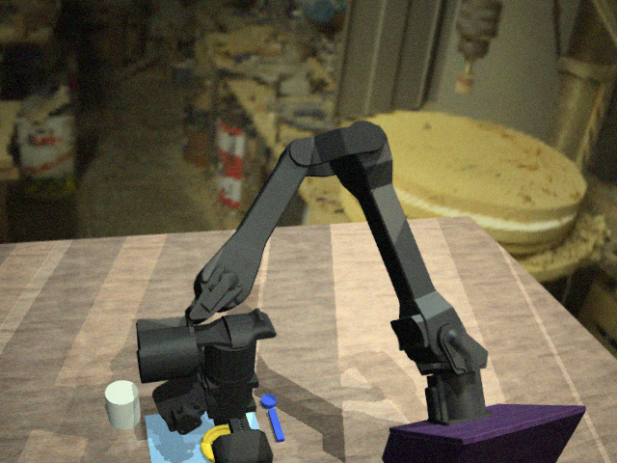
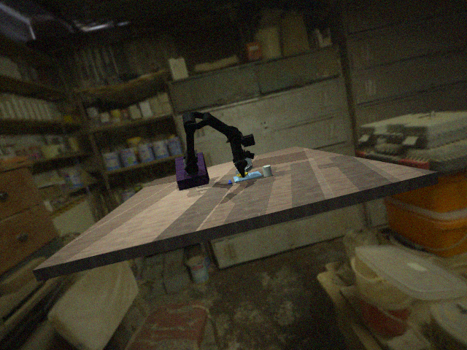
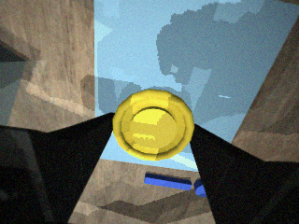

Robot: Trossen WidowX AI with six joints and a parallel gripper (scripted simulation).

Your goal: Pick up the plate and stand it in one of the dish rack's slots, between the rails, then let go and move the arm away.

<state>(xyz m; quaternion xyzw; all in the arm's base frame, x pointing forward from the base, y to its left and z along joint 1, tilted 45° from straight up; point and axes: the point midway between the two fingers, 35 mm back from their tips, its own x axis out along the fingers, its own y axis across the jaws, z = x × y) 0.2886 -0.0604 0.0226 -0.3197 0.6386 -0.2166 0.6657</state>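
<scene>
The grey dish rack lies 1 cm ahead of my gripper tip, 18 cm to the left of it and 2 cm above it. Round my gripper tip: blue spoon: 7 cm behind, 6 cm to the right; then yellow plate: 1 cm above; then pale cup: 13 cm ahead, 7 cm to the right, 2 cm above.
</scene>
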